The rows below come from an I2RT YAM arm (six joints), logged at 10 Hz.
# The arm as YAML. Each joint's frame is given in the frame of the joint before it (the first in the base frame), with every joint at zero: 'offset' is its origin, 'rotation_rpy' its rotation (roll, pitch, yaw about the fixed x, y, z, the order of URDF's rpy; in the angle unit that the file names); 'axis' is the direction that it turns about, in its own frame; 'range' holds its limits. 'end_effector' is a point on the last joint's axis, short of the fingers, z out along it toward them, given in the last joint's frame.
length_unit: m
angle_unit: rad
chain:
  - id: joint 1
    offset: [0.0, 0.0, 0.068]
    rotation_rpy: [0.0, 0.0, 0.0]
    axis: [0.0, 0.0, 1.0]
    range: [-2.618, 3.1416]
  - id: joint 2
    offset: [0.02, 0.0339, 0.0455]
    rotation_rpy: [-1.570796, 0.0, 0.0]
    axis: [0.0, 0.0, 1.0]
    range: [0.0, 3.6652]
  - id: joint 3
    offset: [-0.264, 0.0, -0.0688]
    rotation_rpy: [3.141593, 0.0, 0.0]
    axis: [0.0, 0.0, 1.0]
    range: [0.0, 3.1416]
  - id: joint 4
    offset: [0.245, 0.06, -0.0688]
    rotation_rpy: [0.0, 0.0, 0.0]
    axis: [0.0, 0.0, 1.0]
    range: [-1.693, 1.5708]
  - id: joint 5
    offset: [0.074, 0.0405, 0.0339]
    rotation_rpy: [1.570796, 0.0, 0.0]
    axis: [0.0, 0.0, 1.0]
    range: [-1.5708, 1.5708]
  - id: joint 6
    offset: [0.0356, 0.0, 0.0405]
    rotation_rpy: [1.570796, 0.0, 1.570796]
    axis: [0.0, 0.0, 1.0]
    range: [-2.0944, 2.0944]
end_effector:
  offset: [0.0, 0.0, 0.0]
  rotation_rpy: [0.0, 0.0, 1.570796]
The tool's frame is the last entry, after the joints.
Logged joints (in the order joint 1, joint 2, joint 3, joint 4, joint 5, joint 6), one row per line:
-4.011 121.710 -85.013 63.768 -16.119 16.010
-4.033 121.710 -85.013 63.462 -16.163 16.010
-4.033 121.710 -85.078 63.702 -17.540 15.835
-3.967 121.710 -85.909 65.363 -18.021 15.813
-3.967 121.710 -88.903 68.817 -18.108 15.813
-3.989 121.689 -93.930 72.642 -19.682 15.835
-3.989 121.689 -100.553 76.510 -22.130 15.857
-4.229 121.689 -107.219 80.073 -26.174 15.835
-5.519 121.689 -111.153 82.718 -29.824 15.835
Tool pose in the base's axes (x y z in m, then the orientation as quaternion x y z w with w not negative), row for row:
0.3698 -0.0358 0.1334 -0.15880 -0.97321 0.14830 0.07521
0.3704 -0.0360 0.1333 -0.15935 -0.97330 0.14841 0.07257
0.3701 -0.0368 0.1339 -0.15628 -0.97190 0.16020 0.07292
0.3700 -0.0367 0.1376 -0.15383 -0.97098 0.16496 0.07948
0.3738 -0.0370 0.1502 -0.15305 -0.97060 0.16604 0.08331
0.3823 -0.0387 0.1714 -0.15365 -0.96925 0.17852 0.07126
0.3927 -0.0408 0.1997 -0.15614 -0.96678 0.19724 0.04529
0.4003 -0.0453 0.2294 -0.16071 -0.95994 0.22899 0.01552
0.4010 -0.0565 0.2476 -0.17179 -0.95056 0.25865 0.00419
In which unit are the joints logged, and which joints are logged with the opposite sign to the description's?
The joints are logged in degrees. Opposite sign: joint 3, joint 4, joint 5.
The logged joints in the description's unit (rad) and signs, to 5 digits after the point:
-0.07001 2.12424 1.48376 -1.11296 0.28133 0.27943
-0.07039 2.12424 1.48376 -1.10762 0.28210 0.27943
-0.07039 2.12424 1.48489 -1.11181 0.30613 0.27637
-0.06924 2.12424 1.49939 -1.14080 0.31453 0.27599
-0.06924 2.12424 1.55165 -1.20108 0.31604 0.27599
-0.06962 2.12387 1.63939 -1.26784 0.34352 0.27637
-0.06962 2.12387 1.75498 -1.33535 0.38624 0.27676
-0.07381 2.12387 1.87132 -1.39754 0.45682 0.27637
-0.09632 2.12387 1.93999 -1.44370 0.52053 0.27637

